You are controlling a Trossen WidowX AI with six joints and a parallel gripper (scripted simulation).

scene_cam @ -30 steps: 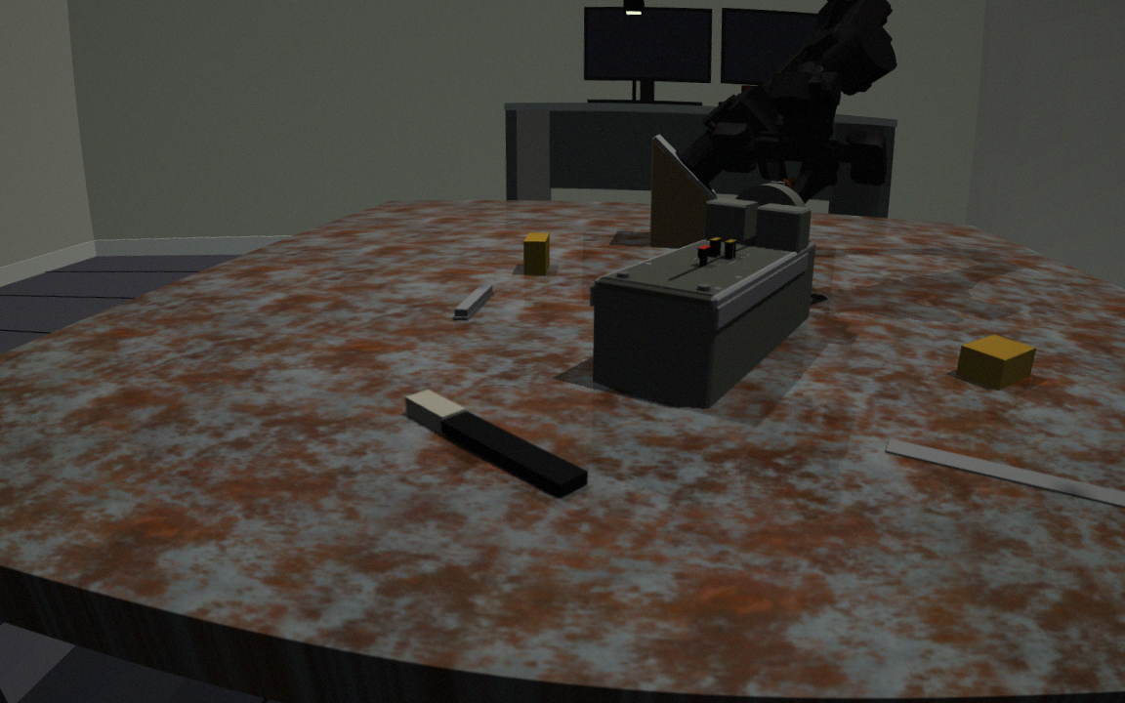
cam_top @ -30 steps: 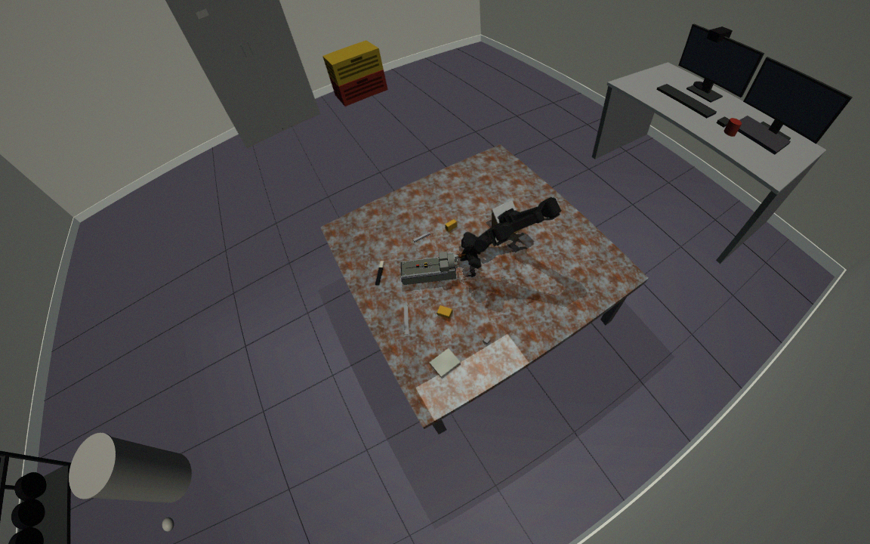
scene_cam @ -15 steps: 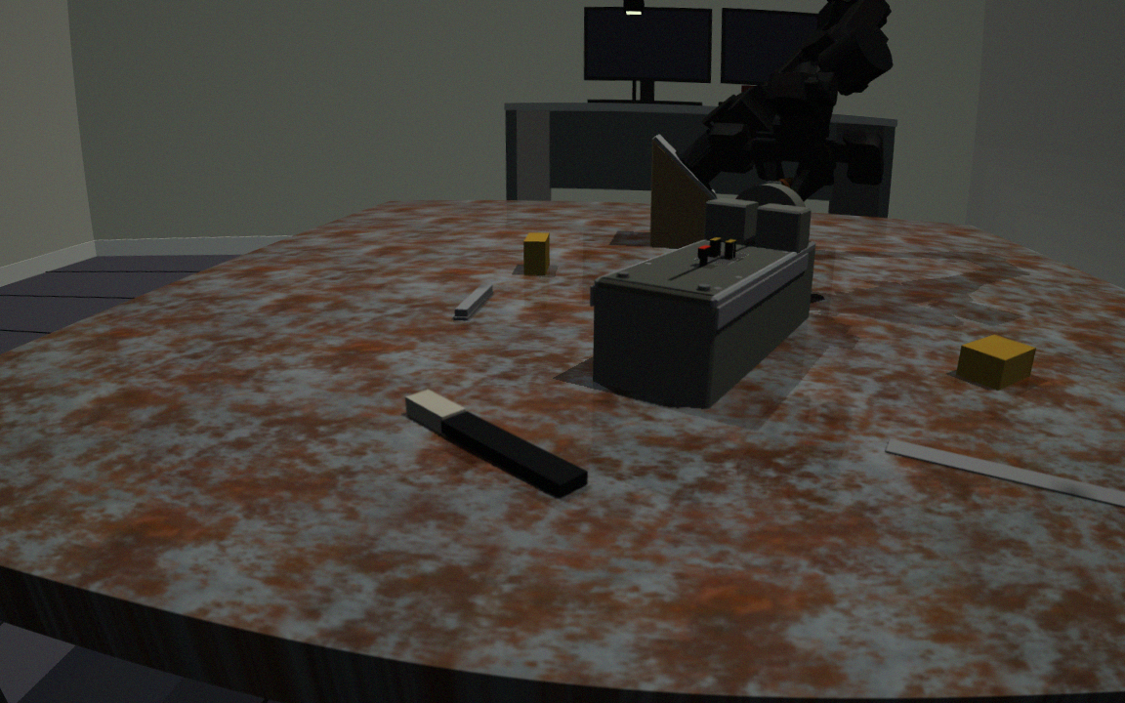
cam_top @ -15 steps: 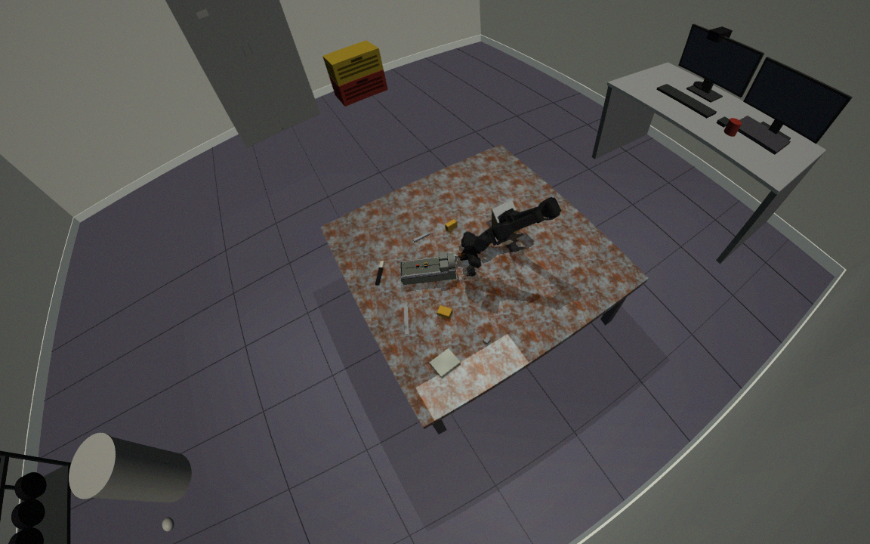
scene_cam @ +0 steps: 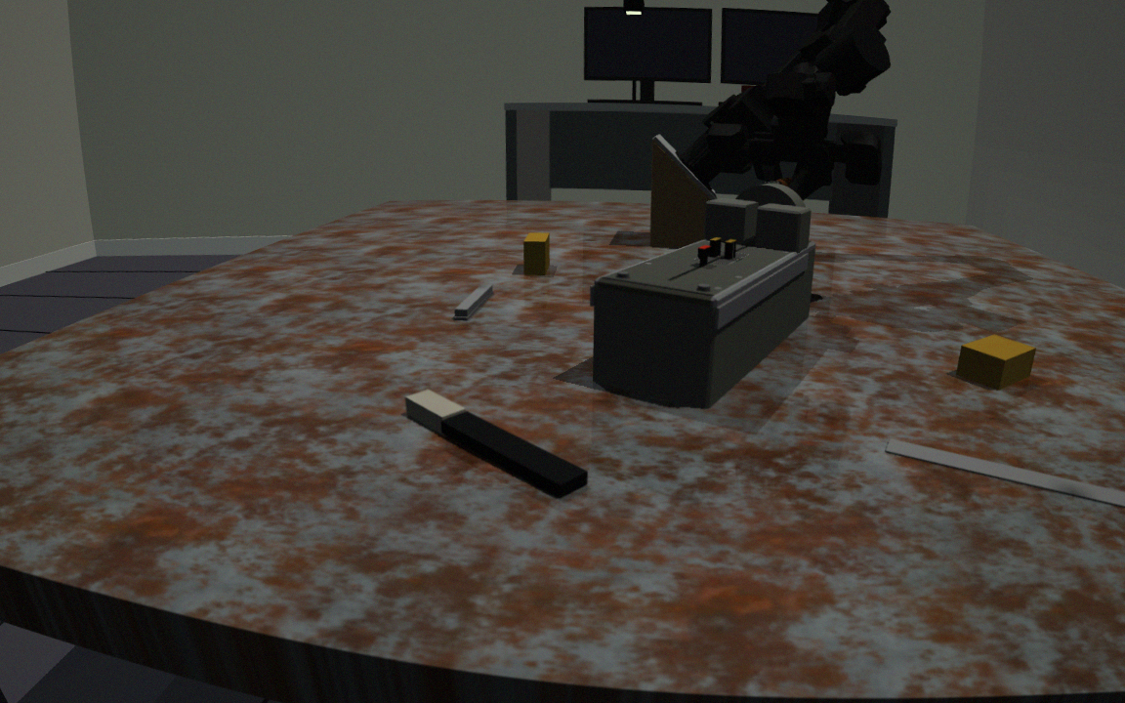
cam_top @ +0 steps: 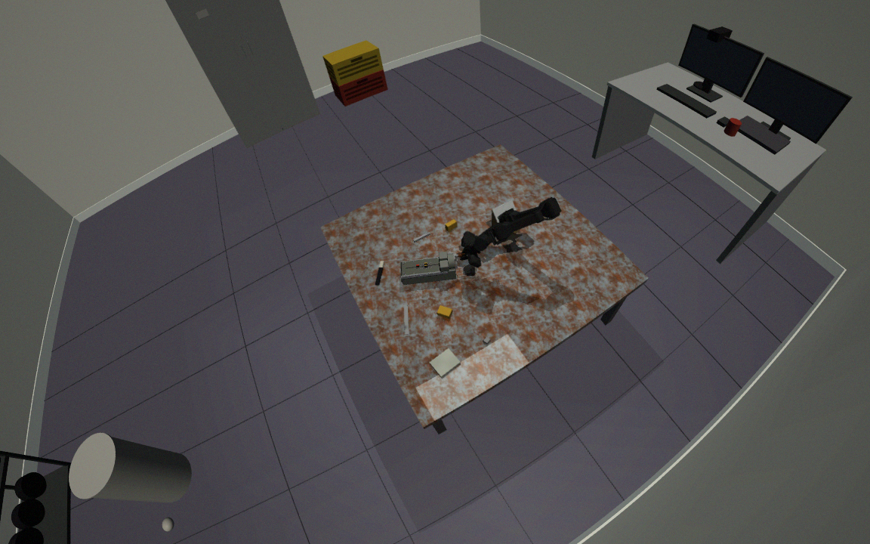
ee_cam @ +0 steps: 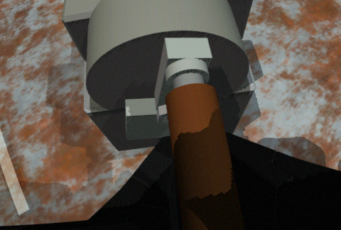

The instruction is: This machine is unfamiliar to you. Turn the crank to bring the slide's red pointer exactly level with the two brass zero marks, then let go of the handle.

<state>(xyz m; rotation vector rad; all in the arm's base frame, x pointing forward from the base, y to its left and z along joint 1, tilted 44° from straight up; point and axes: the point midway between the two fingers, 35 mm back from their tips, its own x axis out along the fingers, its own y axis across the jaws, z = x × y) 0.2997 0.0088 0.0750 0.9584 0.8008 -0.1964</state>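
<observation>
The brown crank handle is 20 mm above my gripper tip, 10 mm to the left of it and 10 mm behind it. The rest, counted from my gripper tip: red pointer (180 mm ahead, 100 mm to the right, 10 mm below); then small grey bar (300 mm to the right, 90 mm below, 40 mm ahead); then grey strip (370 mm ahead, 90 mm below, 70 mm to the left).
</observation>
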